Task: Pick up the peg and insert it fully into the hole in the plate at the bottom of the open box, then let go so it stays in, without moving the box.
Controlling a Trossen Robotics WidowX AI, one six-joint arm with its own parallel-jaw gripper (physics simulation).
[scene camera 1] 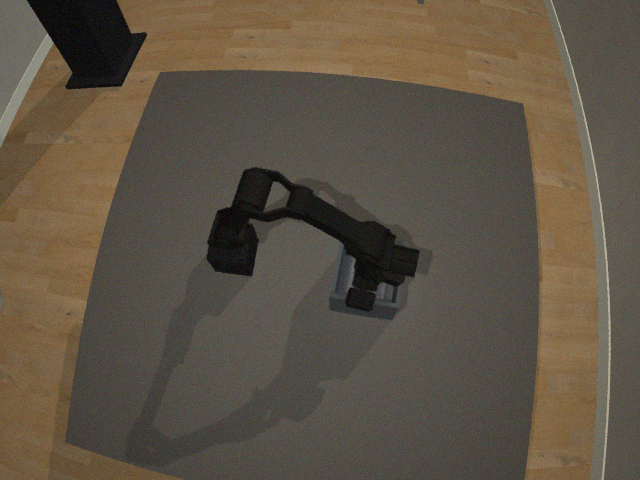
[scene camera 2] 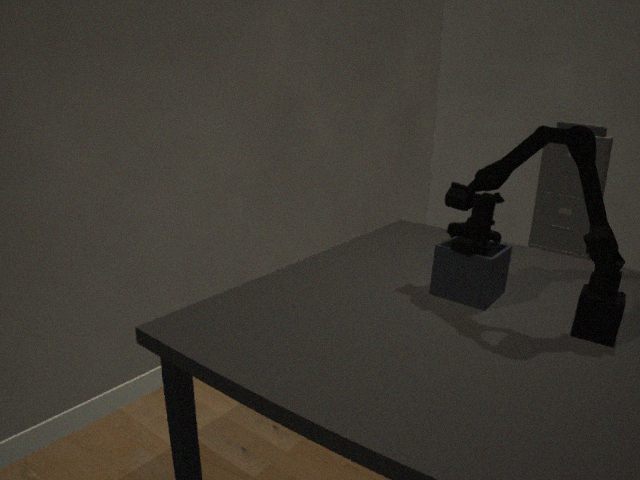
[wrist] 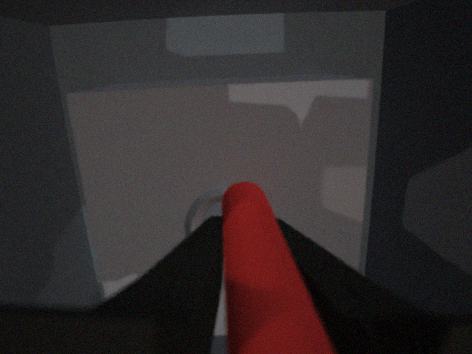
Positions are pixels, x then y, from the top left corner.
Scene:
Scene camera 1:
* my gripper: 368, 280
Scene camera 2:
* my gripper: 471, 270
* blue-grey box: 477, 281
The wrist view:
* my gripper: 244, 231
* blue-grey box: 409, 235
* red peg: 265, 296
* pale plate: 155, 158

